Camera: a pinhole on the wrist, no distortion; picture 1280 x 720 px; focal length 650.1 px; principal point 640.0 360.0 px. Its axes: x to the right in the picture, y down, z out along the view. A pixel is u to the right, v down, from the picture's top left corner.
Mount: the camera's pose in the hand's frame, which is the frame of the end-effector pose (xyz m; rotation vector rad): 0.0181 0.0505 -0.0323 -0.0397 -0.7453 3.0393
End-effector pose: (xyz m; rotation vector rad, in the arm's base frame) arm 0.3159 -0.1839 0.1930 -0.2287 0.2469 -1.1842
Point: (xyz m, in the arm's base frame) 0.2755 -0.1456 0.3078
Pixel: 917.2 495.8
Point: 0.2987 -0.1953 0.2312
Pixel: 733.4 659.7
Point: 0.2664 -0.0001 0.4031
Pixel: 1203.4 303.5
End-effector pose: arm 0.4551 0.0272 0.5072 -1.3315 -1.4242 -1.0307
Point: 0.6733 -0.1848 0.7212
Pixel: behind the camera
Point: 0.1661 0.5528 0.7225
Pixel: 260.9 394.8
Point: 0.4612 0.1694 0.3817
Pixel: 972.3 153.3
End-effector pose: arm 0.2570 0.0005 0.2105 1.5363 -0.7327 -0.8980
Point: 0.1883 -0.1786 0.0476
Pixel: 306.7 555.9
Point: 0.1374 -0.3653 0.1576
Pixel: 114.5 133.1
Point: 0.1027 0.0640 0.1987
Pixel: 1238.8 388.1
